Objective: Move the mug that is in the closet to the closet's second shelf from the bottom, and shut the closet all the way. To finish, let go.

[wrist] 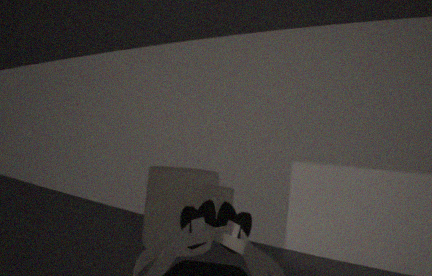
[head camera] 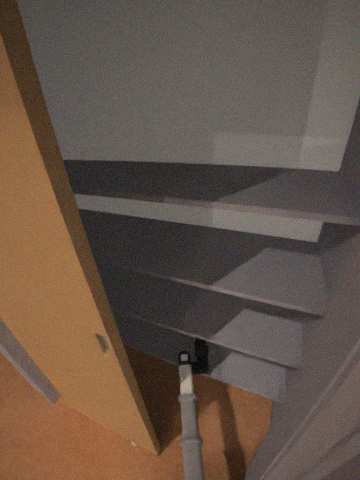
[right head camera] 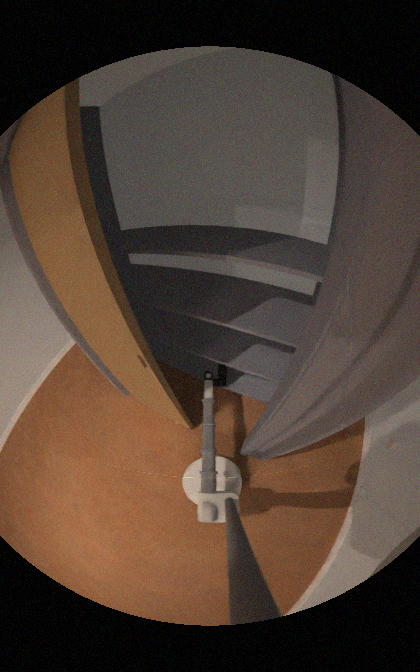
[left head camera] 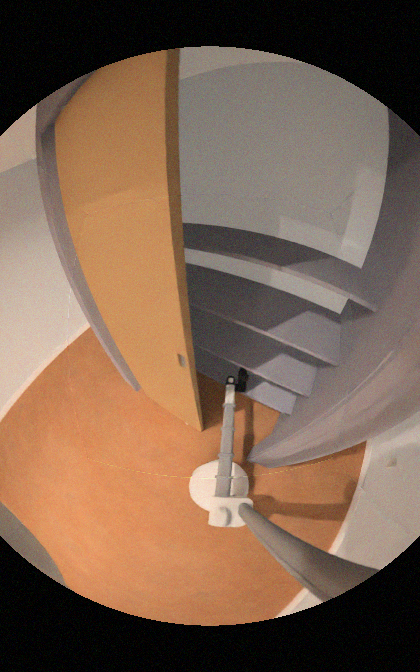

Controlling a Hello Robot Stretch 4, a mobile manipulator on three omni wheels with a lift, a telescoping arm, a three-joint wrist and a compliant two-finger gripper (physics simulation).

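Frame: origin at the robot's base, x left, y back, z up, level; centimetres.
Seen in the pictures: gripper, between the fingertips: (wrist: 216,216).
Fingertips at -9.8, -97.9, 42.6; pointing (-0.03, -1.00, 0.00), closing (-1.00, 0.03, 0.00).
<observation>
Pixels of each thing's middle, then the offset from my fingertips to it, as dx, dy, dz. "pt": a spot on its surface instead.
- mug, middle of its body: (wrist: 188,205) +3.1, -3.9, +0.1
- closet's orange door, a spot on its surface: (head camera: 55,260) pt +34.3, +50.7, +84.2
The mug (wrist: 175,192) is a dim grey shape in front of the closet's back wall in the wrist view, with part of its handle showing at its right side. My gripper (wrist: 216,216) (head camera: 194,356) has its fingers drawn close together at the mug's handle side and looks shut on the handle; the dark pads hide the contact. In the head views the gripper is low in the closet, near the bottom shelves, and the mug cannot be made out there. The closet's orange door (head camera: 55,260) (left head camera: 125,260) (right head camera: 70,250) stands open on the left.
Grey closet shelves (head camera: 280,295) (left head camera: 305,327) rise above and behind the gripper. The closet's right side (head camera: 330,310) (right head camera: 360,300) stands to the right of the arm (head camera: 190,420) (left head camera: 226,440). The door's free edge reaches down near the arm's left, over the orange floor (left head camera: 125,525).
</observation>
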